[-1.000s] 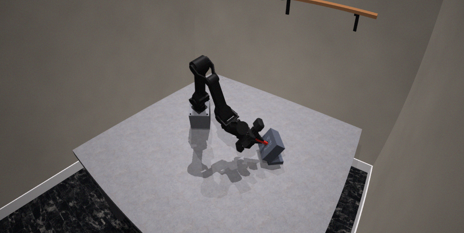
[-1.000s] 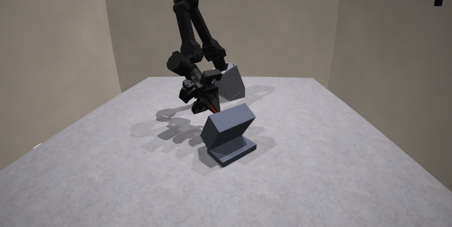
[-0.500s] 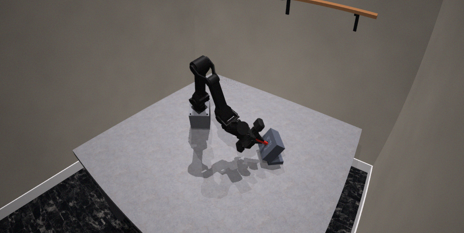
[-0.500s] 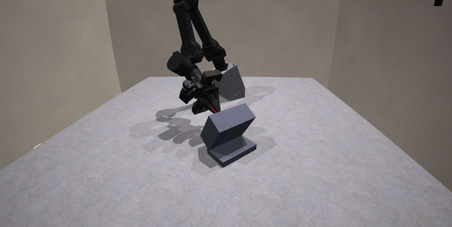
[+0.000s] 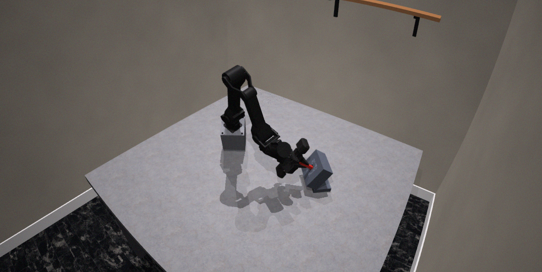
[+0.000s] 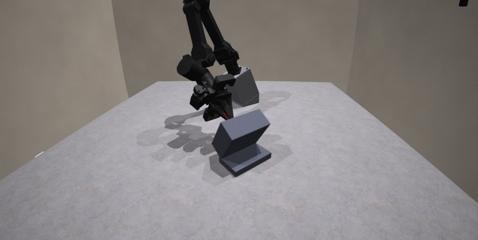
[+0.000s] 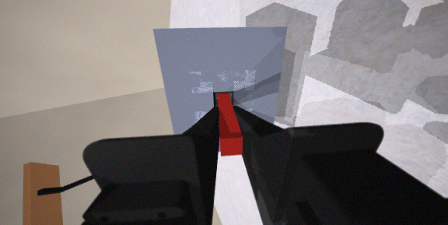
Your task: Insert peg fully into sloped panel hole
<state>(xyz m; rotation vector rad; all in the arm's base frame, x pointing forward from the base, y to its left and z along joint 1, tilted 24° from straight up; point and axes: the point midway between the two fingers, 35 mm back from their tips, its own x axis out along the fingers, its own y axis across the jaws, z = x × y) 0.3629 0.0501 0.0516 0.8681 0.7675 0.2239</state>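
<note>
Right now my hand is 20 mm to the right of the red square peg, 20 mm short of it and 20 mm above it. Also, from my hand: flat foot plate 110 mm below, 70 mm to the left, 70 mm ahead.
</note>
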